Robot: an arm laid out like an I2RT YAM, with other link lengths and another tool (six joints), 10 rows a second.
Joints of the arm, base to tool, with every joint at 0 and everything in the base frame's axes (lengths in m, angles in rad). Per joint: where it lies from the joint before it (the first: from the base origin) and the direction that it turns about. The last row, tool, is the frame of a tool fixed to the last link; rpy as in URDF.
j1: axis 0 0 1 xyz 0 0 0.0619
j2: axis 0 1 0 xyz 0.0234 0.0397 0.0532
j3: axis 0 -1 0 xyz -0.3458 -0.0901 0
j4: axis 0 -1 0 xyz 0.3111 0.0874 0.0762
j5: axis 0 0 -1 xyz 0.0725 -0.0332 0.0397
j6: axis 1 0 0 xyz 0.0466 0 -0.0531
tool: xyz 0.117 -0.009 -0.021 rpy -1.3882 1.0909 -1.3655
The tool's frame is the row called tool.
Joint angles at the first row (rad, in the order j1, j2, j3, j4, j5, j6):
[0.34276, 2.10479, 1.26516, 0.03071, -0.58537, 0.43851]
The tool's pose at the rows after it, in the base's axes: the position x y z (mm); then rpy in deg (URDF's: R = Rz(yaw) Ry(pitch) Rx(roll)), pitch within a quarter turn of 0, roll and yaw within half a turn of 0:
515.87 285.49 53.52 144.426 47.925 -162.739
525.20 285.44 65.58 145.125 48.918 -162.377
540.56 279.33 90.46 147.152 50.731 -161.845
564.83 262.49 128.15 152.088 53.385 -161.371
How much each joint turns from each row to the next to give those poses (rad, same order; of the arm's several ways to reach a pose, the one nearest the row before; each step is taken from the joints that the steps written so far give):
[-0.00001, 0.01106, 0.01563, -0.02441, -0.00457, 0.00305]
[-0.00382, -0.00344, 0.03548, -0.02633, 0.00570, -0.00802]
[-0.01296, -0.01904, 0.05382, -0.04998, 0.02023, -0.01525]
[-0.02366, -0.03053, 0.07704, -0.06828, 0.06255, -0.01450]

